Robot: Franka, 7 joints.
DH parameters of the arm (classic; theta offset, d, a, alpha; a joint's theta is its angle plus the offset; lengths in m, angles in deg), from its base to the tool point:
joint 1: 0 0.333 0 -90
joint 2: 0 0 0 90
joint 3: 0 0.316 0.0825 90
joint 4: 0 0 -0.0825 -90
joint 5: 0 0.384 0 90
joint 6: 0 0 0.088 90
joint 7: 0 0.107 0 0
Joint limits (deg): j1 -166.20..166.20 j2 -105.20..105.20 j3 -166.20..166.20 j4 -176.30..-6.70 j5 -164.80..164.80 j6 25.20..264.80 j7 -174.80..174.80
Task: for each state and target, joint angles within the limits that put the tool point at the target. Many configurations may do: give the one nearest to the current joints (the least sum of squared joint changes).
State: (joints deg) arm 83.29 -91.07 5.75 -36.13 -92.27 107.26 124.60
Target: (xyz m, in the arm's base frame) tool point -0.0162 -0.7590 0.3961
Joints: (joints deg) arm 79.86 -105.20 3.56 -32.78 -85.16 65.39 124.60
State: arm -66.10 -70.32 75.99 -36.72 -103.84 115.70 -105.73
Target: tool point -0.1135 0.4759 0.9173
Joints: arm -44.56 -63.40 54.63 -56.40 -90.83 76.70 -105.73
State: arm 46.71 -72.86 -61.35 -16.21 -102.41 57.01 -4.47
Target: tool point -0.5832 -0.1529 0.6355
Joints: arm 10.31 -53.56 -67.05 -6.70 -108.87 29.88 -4.47
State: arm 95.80 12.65 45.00 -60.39 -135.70 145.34 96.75
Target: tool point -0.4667 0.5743 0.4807
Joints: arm 98.25 34.27 39.43 -79.45 -136.27 148.02 96.75
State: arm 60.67 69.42 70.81 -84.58 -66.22 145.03 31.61
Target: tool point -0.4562 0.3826 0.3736
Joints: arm 62.87 65.38 87.23 -119.15 -67.15 144.98 31.61
